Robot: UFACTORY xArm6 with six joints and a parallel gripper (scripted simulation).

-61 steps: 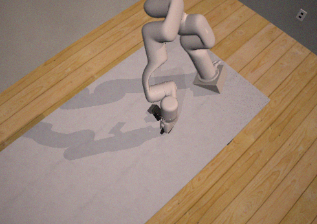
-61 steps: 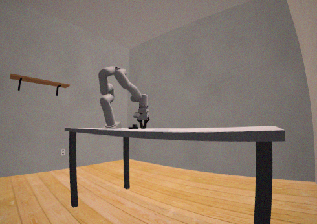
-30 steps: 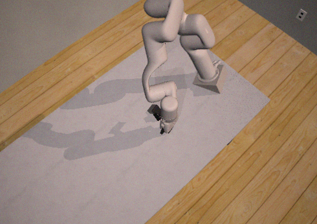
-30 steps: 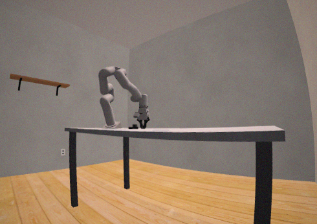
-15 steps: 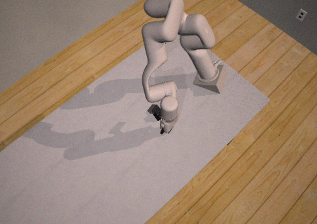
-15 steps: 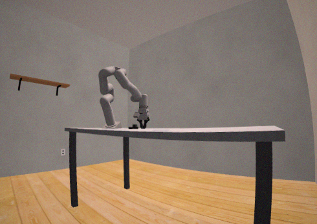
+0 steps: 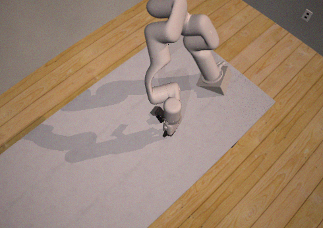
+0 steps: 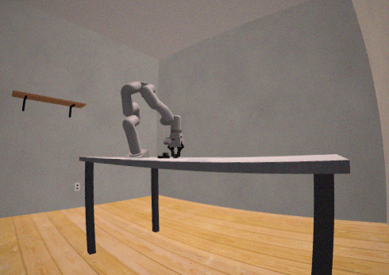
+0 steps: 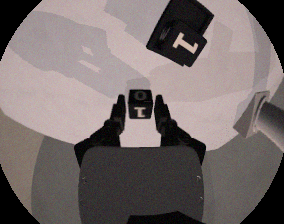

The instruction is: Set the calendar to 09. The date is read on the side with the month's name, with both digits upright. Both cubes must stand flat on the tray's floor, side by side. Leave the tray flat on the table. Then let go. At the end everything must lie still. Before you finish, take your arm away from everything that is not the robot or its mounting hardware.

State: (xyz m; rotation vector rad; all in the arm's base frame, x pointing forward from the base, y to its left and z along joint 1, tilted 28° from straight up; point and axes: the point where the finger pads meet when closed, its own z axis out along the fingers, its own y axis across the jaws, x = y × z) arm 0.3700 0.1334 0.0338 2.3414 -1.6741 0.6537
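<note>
Right now the black date cube is 2 cm below my hand. Round my hand: black cube (1 cm behind, 9 cm to the right).
</note>
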